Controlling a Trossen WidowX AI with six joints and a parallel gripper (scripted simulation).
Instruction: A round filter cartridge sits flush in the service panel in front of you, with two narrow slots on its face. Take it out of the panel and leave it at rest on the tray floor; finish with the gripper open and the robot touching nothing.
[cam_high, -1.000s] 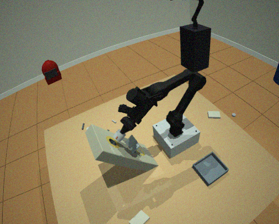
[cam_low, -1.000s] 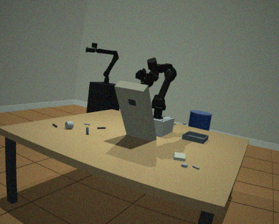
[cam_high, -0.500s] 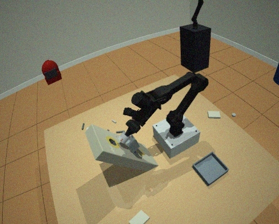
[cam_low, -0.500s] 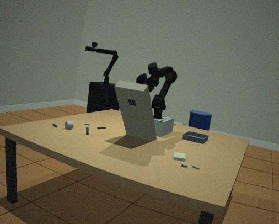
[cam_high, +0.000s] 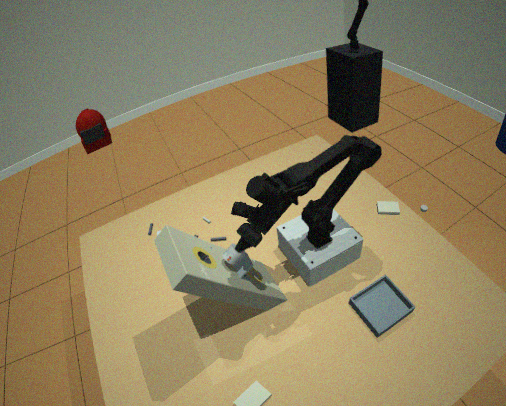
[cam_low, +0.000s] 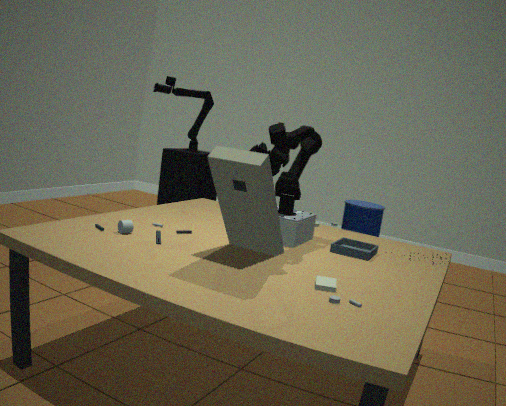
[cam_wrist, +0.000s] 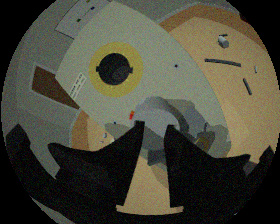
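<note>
Now: gripper tip 10 mm short of the round filter cartridge and 10 mm above it. The rest, counted from my gripper tip: tray: 330 mm behind, 290 mm to the left, 220 mm below; then grey service panel: 50 mm ahead, 50 mm below.
</note>
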